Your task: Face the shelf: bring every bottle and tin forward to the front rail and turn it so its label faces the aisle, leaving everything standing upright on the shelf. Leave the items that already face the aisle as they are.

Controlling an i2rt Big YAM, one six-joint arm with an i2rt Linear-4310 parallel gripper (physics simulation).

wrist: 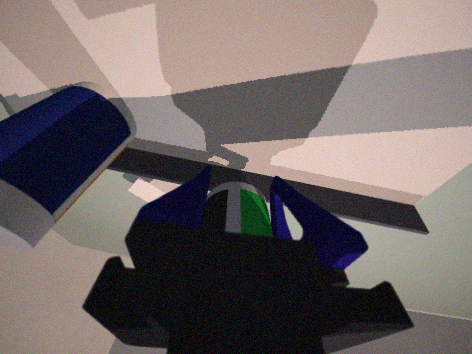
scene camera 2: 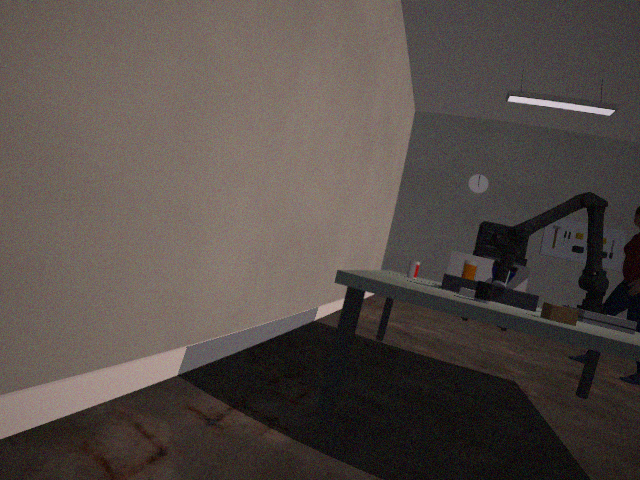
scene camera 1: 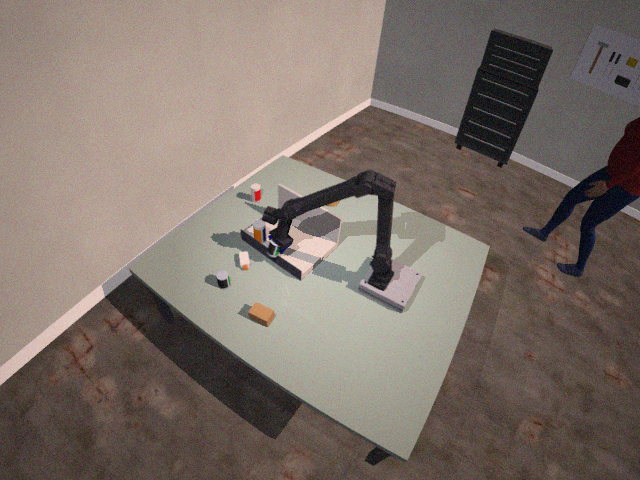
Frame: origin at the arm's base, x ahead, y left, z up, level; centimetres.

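Seen in the pictures: gripper, between the fingertips: (wrist: 241,177) (scene camera 2: 497,286); arm's base, origin of its link: (scene camera 2: 591,311) (scene camera 1: 380,278).
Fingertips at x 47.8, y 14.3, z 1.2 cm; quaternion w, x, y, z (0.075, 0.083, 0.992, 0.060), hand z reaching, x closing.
Offsets run from my fingertips to a thing's top centre. "spot": to the spot under its first point.
The light shelf (scene camera 1: 315,245) (wrist: 350,170) has a dark front rail {spot: dy +3.7, dx -12.5, dz -3.0 cm} (scene camera 1: 294,271) (scene camera 2: 519,299) (wrist: 350,204). My gripper (scene camera 1: 278,244) (wrist: 241,177) is shut on a tin {dy +2.4, dx -0.2, dz +8.2 cm} (scene camera 1: 273,249) (wrist: 256,215) with black, grey and green sides, close behind the rail. Whether the tin touches the shelf board is hidden. A bottle {dy -2.6, dx +12.8, dz +8.1 cm} (scene camera 1: 259,231) (scene camera 2: 469,270) (wrist: 75,150) stands upright near the rail's far left end. Its orange side shows over the rail in both scene views, and its blue side shows in the wrist view.
A white-and-red tin {dy -29.7, dx +38.5, dz +3.0 cm} (scene camera 1: 255,192) (scene camera 2: 414,269) stands on the table beyond the shelf. Outside the rail are a white box {dy +11.3, dx +11.3, dz -3.8 cm} (scene camera 1: 244,259) with an orange end, a black-and-green tin {dy +27.0, dx +10.5, dz +0.5 cm} (scene camera 1: 222,279) and an orange-brown block {dy +30.5, dx -14.3, dz -1.6 cm} (scene camera 1: 261,314) (scene camera 2: 559,313). The shelf has an upright panel behind.
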